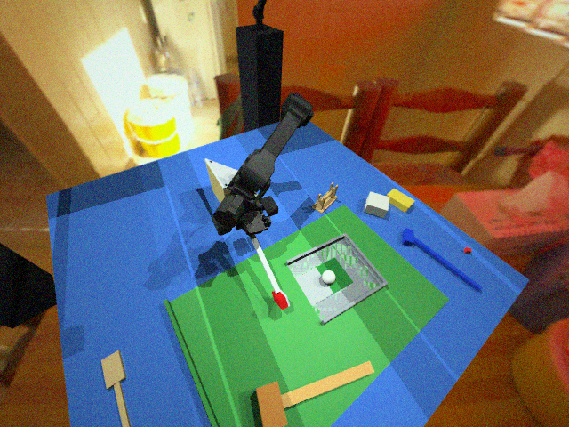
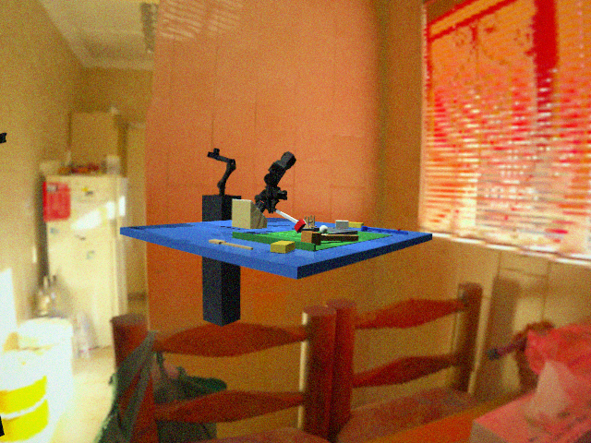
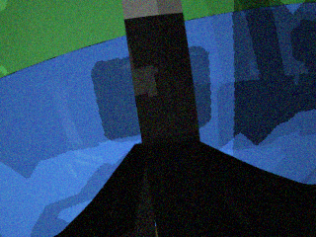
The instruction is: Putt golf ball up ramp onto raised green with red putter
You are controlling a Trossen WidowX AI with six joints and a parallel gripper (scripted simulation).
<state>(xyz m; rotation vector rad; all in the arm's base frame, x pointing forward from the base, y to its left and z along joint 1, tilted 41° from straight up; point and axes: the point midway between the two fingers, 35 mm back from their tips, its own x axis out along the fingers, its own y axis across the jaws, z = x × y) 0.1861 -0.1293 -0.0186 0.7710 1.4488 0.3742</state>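
Now: the red putter 120 mm ahead of my gripper tip, 20 mm to the right of it and 10 mm below it. Round my gripper tip: white golf ball 260 mm ahead, 120 mm to the left, 70 mm below; then white block 510 mm to the left, 180 mm ahead, 80 mm below; then green mat 280 mm ahead, 100 mm below, 30 mm to the left.
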